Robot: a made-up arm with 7 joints. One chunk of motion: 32 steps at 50 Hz.
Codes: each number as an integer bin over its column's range. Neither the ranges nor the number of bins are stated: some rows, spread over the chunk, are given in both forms.
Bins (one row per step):
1: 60 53 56 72 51 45 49
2: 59 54 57 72 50 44 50
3: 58 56 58 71 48 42 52
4: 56 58 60 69 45 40 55
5: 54 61 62 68 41 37 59
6: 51 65 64 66 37 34 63
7: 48 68 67 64 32 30 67
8: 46 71 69 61 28 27 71
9: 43 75 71 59 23 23 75
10: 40 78 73 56 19 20 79
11: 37 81 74 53 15 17 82
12: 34 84 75 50 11 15 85
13: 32 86 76 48 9 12 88
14: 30 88 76 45 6 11 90
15: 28 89 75 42 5 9 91
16: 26 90 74 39 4 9 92
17: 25 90 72 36 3 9 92
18: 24 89 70 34 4 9 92
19: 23 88 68 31 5 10 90
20: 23 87 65 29 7 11 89
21: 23 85 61 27 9 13 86
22: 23 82 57 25 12 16 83
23: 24 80 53 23 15 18 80
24: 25 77 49 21 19 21 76
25: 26 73 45 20 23 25 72
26: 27 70 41 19 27 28 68
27: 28 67 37 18 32 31 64
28: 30 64 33 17 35 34 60
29: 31 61 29 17 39 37 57
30: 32 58 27 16 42 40 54
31: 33 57 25 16 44 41 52
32: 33 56 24 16 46 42 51
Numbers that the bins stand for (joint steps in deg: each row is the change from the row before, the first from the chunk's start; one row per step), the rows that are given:
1: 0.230 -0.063 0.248 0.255 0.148 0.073 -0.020
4: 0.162 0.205 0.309 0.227 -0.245 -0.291 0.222
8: -0.010 0.901 0.445 0.155 -1.362 -1.236 0.869
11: -0.165 1.436 0.521 0.082 -2.215 -1.964 1.313
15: -0.319 1.865 0.536 -0.018 -2.872 -2.545 1.677
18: -0.388 1.865 0.461 -0.091 -2.937 -2.545 1.717
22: -0.405 1.490 0.264 -0.173 -2.412 -2.036 1.354
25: -0.354 1.008 0.082 -0.218 -1.690 -1.382 0.909
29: -0.268 0.366 -0.161 -0.245 -0.639 -0.509 0.303
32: -0.233 0.098 -0.236 -0.255 -0.180 -0.145 0.061
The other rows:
2: 0.213 -0.009 0.264 0.255 0.083 0.000 0.020
3: 0.196 0.098 0.279 0.245 -0.048 -0.145 0.101
5: 0.127 0.366 0.339 0.218 -0.508 -0.509 0.384
6: 0.076 0.580 0.370 0.200 -0.771 -0.727 0.545
7: 0.024 0.740 0.415 0.182 -1.099 -1.018 0.707
9: -0.062 1.115 0.476 0.136 -1.690 -1.527 1.030
10: -0.113 1.276 0.506 0.109 -1.953 -1.745 1.192
12: -0.216 1.597 0.536 0.055 -2.478 -2.109 1.434
13: -0.251 1.704 0.552 0.036 -2.609 -2.327 1.556
14: -0.285 1.811 0.552 0.009 -2.806 -2.400 1.636
16: -0.354 1.918 0.521 -0.045 -2.937 -2.545 1.717
17: -0.371 1.918 0.491 -0.073 -3.003 -2.545 1.717
19: -0.405 1.811 0.430 -0.118 -2.872 -2.473 1.636
20: -0.405 1.758 0.385 -0.136 -2.740 -2.400 1.596
21: -0.405 1.651 0.324 -0.155 -2.609 -2.255 1.475
23: -0.388 1.383 0.203 -0.191 -2.215 -1.891 1.232
24: -0.371 1.222 0.142 -0.209 -1.953 -1.673 1.071
26: -0.336 0.847 0.021 -0.227 -1.427 -1.164 0.747
27: -0.319 0.687 -0.039 -0.236 -1.099 -0.945 0.586
28: -0.285 0.526 -0.100 -0.245 -0.902 -0.727 0.424
30: -0.251 0.205 -0.191 -0.255 -0.442 -0.291 0.182
31: -0.233 0.152 -0.221 -0.255 -0.311 -0.218 0.101

